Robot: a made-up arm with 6 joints. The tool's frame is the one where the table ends. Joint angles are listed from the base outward.
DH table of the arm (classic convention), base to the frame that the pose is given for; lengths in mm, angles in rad. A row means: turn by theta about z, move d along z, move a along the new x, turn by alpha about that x. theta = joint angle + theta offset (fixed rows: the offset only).
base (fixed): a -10; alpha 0; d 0; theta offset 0
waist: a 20; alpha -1.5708; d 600; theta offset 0
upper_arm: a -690.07; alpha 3.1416; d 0; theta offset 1.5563
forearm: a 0; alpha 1.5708; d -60; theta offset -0.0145
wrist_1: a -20; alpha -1.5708; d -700; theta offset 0
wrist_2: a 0; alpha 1.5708; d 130; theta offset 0
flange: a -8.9; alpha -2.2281; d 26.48; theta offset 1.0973
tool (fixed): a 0; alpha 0; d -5.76; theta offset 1.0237
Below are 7 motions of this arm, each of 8 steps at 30 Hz.
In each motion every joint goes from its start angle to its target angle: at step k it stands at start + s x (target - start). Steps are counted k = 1, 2, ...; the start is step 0. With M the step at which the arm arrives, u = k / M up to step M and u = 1 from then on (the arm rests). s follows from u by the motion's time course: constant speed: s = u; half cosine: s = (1 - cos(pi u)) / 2; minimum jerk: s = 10 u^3 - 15 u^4 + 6 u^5.
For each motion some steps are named. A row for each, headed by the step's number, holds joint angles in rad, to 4 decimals.
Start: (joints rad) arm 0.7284 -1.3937 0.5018 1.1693 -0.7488 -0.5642
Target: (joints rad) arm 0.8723 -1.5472 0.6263 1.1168 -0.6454 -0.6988
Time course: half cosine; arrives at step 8
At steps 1, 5, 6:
1: 0.7339 -1.3995 0.5065 1.1673 -0.7449 -0.5693
5: 0.8279 -1.4998 0.5879 1.1330 -0.6773 -0.6573
6: 0.8512 -1.5247 0.6081 1.1245 -0.6605 -0.6791

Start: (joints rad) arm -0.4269 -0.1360 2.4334 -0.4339 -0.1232 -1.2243
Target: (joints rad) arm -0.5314 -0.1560 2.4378 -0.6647 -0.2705 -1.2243
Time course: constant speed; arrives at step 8
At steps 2, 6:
2: -0.4530 -0.1410 2.4345 -0.4916 -0.1600 -1.2243
6: -0.5053 -0.1510 2.4367 -0.6070 -0.2337 -1.2243

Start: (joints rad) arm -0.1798 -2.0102 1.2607 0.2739 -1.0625 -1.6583
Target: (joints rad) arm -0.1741 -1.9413 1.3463 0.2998 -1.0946 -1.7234
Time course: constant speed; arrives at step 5
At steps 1, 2, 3, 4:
1: -0.1787 -1.9964 1.2778 0.2791 -1.0689 -1.6713
2: -0.1775 -1.9826 1.2949 0.2843 -1.0753 -1.6843
3: -0.1764 -1.9689 1.3121 0.2894 -1.0818 -1.6974
4: -0.1752 -1.9551 1.3292 0.2946 -1.0882 -1.7104

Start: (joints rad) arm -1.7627 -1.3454 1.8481 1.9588 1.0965 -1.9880
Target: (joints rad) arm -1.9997 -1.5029 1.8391 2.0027 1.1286 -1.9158
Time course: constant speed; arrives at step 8
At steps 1, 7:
1: -1.7923 -1.3651 1.8470 1.9643 1.1005 -1.9790
7: -1.9701 -1.4832 1.8402 1.9972 1.1246 -1.9248

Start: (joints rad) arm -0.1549 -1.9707 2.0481 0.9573 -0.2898 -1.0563
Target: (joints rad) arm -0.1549 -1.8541 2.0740 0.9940 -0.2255 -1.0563
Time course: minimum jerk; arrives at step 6
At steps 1, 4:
1: -0.1549 -1.9666 2.0490 0.9586 -0.2875 -1.0563
4: -0.1549 -1.8786 2.0686 0.9863 -0.2390 -1.0563

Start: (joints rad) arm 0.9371 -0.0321 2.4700 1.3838 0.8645 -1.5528
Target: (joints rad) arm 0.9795 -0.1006 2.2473 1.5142 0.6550 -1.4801
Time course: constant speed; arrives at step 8
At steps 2, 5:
2: 0.9477 -0.0492 2.4143 1.4164 0.8121 -1.5346
5: 0.9636 -0.0749 2.3308 1.4653 0.7336 -1.5074

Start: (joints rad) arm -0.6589 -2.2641 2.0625 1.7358 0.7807 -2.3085
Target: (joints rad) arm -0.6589 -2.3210 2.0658 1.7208 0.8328 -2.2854
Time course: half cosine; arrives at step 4
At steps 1, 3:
1: -0.6589 -2.2724 2.0630 1.7336 0.7883 -2.3051
3: -0.6589 -2.3127 2.0653 1.7230 0.8252 -2.2888

